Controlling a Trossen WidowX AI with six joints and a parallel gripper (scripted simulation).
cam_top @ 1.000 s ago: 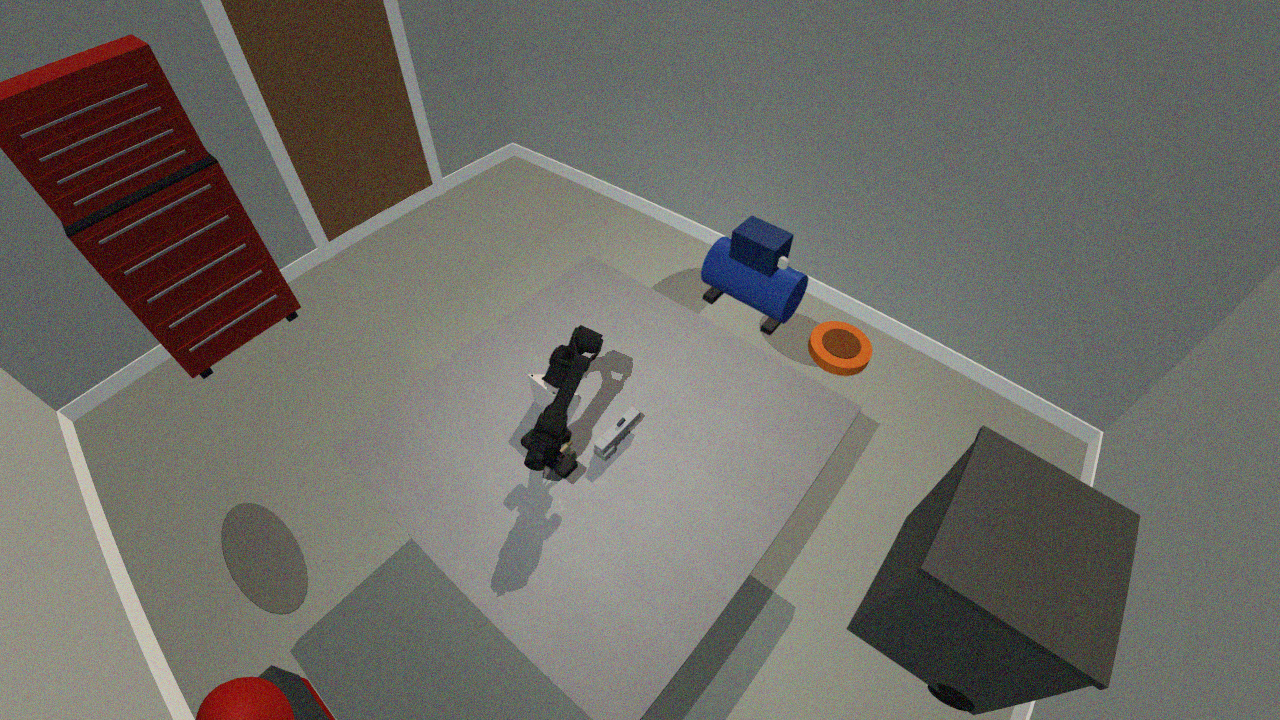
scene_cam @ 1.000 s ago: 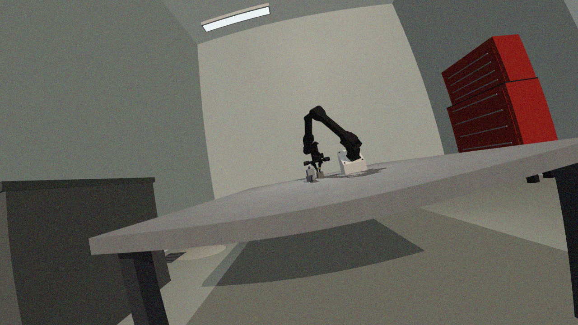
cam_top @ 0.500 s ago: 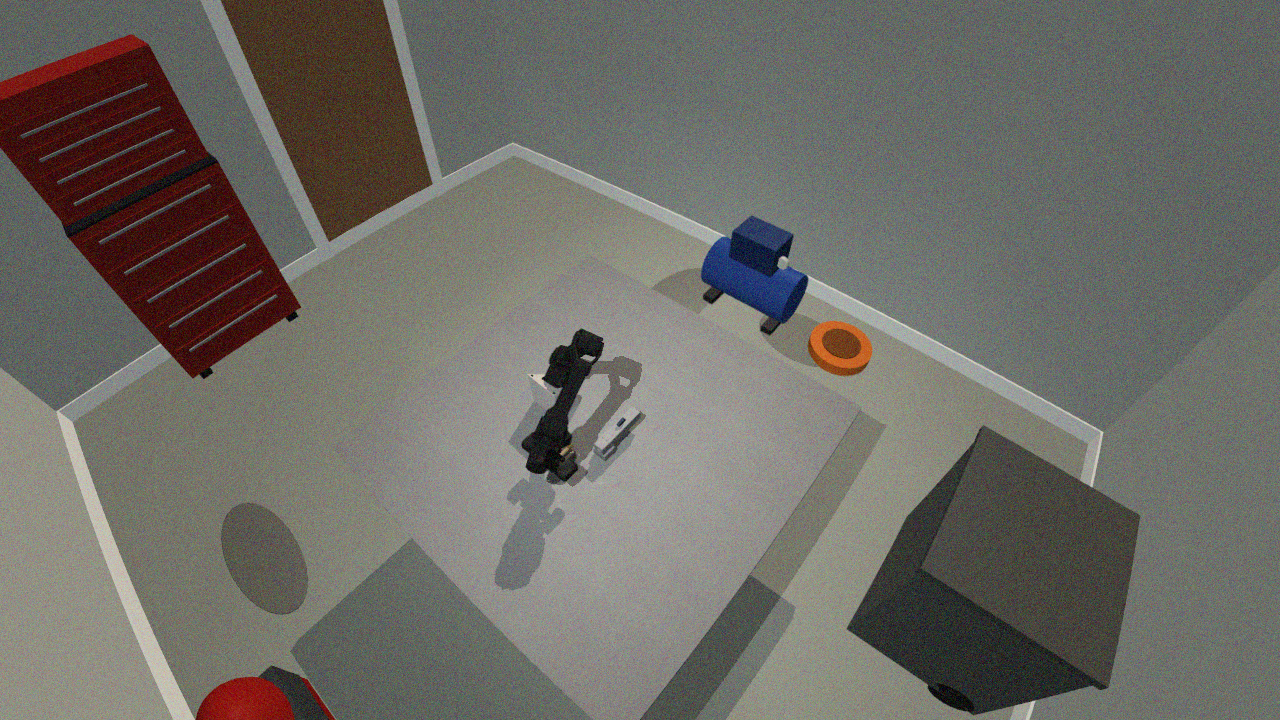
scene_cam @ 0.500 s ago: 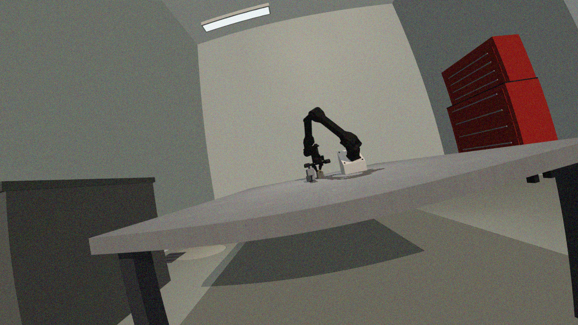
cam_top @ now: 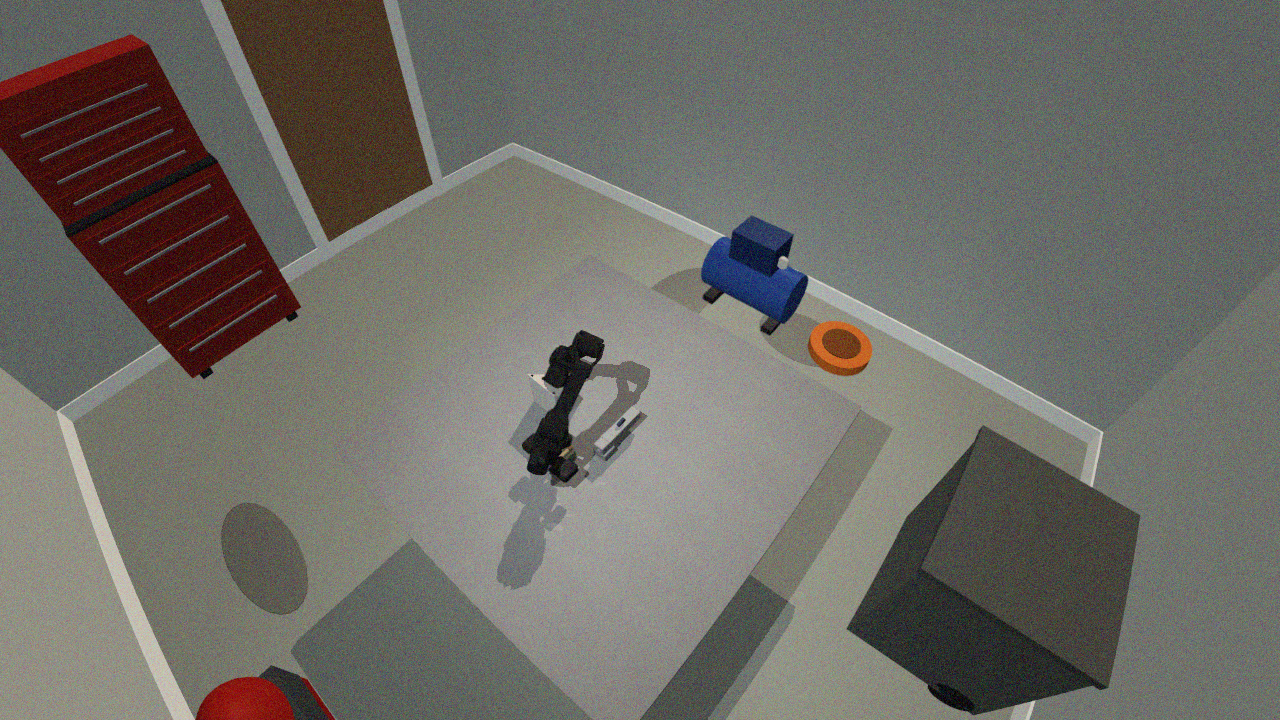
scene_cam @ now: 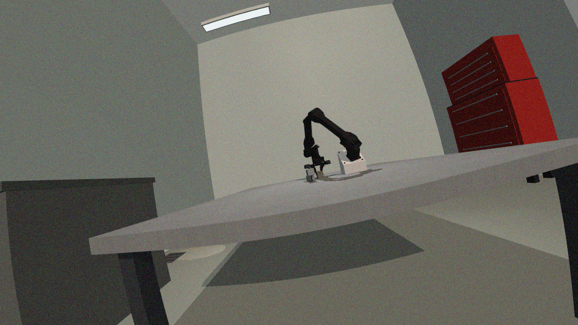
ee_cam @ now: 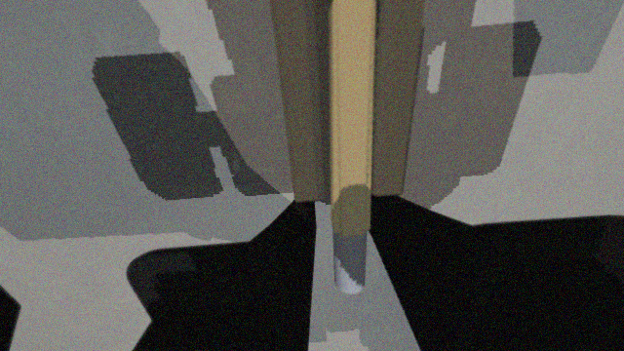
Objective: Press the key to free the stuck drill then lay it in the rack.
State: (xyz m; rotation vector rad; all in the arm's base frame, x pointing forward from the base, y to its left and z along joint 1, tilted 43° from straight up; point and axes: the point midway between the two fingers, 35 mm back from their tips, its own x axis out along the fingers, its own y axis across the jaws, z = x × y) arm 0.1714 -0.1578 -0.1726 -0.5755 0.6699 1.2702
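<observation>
My gripper tip is now 10 mm short of the drill, 40 mm to the right of it and 30 mm below it. Round my gripper tip: dark blue key 110 mm ahead, 230 mm to the left, 40 mm above; pale grey block 100 mm ahead, 200 mm to the left, 40 mm above; rack 10 mm ahead, 50 mm to the left, 10 mm above.
</observation>
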